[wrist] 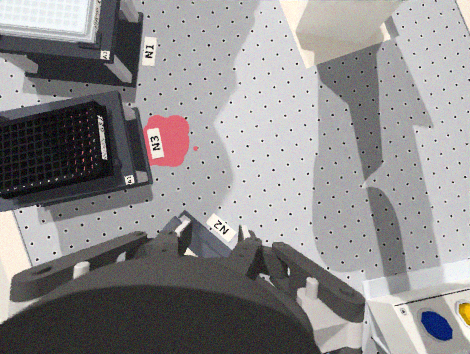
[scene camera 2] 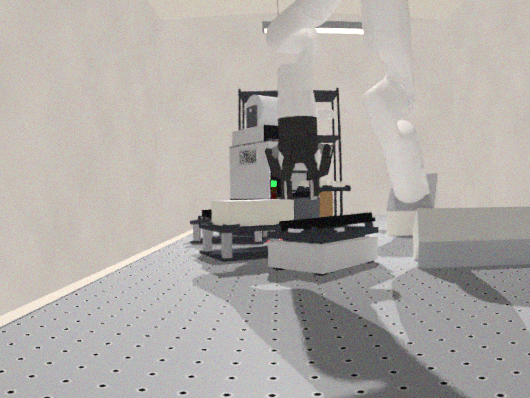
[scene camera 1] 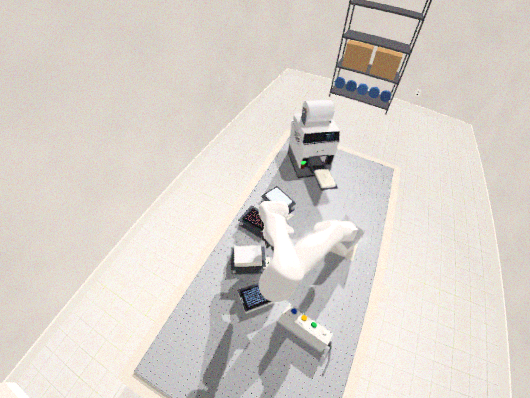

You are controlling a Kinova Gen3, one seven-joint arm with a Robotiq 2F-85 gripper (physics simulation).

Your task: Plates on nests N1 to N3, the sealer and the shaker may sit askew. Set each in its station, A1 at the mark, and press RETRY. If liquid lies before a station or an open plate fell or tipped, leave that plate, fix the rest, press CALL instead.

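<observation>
My gripper (scene camera 2: 300,190) (wrist: 215,232) is partly open and empty, pointing down above the front of nest N2 (wrist: 204,239). The arm largely hides it in scene view 1. A pink puddle (wrist: 176,131) lies before N3, around its label. N3 holds a dark plate (scene camera 1: 252,218) (wrist: 50,150) with red in some wells. N1 holds a pale plate (scene camera 1: 278,197) (wrist: 45,17). N2 holds a white plate (scene camera 1: 247,255) (scene camera 2: 252,212). The shaker (scene camera 2: 322,254) bears a black plate (scene camera 1: 252,297) (scene camera 2: 325,220) that looks slightly tilted. The sealer (scene camera 1: 318,148) (scene camera 2: 247,177) has a cream plate (scene camera 1: 325,178) on its tray.
The button box (scene camera 1: 305,335) (scene camera 2: 475,232) stands beside the shaker, with blue (scene camera 1: 294,311) (wrist: 436,326), yellow (scene camera 1: 304,318) (wrist: 466,314), green (scene camera 1: 314,325) and white buttons. My arm's base stands across from the nests. A shelf rack (scene camera 1: 377,41) stands behind the sealer.
</observation>
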